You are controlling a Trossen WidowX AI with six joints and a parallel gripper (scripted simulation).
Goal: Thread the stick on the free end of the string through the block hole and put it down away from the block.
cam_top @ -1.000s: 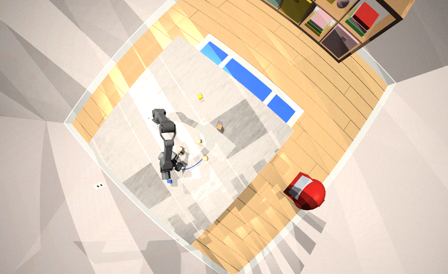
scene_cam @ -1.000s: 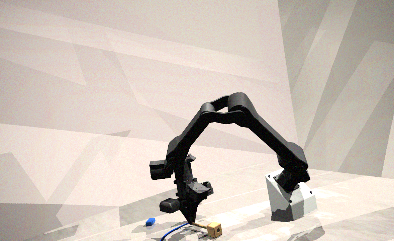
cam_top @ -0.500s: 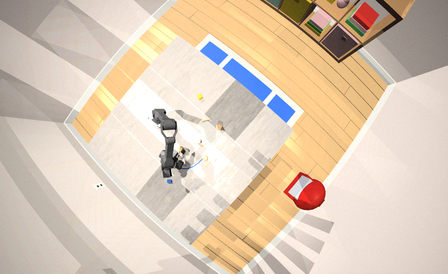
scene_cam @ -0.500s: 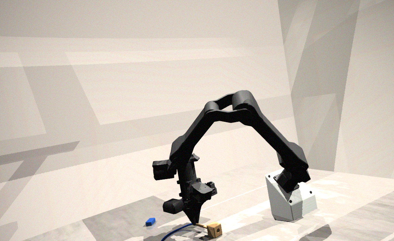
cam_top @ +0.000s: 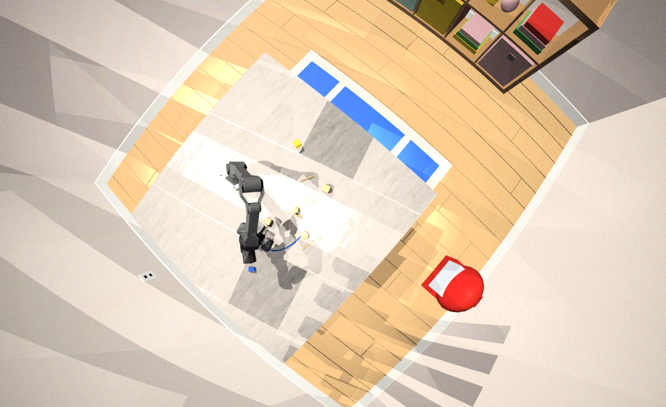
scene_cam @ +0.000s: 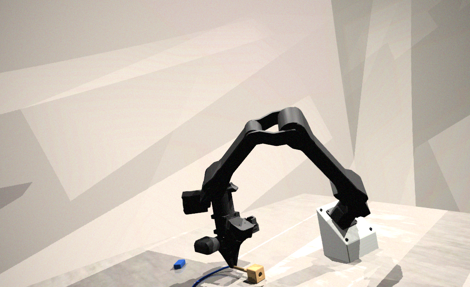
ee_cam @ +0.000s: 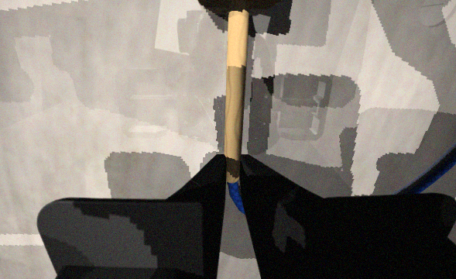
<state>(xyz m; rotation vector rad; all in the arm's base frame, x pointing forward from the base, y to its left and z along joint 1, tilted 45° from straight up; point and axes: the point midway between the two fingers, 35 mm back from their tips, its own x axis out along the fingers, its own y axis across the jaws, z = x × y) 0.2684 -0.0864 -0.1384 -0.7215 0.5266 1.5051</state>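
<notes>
My gripper tip is 70 mm short of the wooden cylinder and 220 mm to the right of it. From my gripper tip the other things lie so: yellow cube 140 mm behind, 500 mm to the left; round button 190 mm ahead, 140 mm to the left, 10 mm below; blue piece 70 mm ahead, 190 mm to the right, 10 mm below.
</notes>
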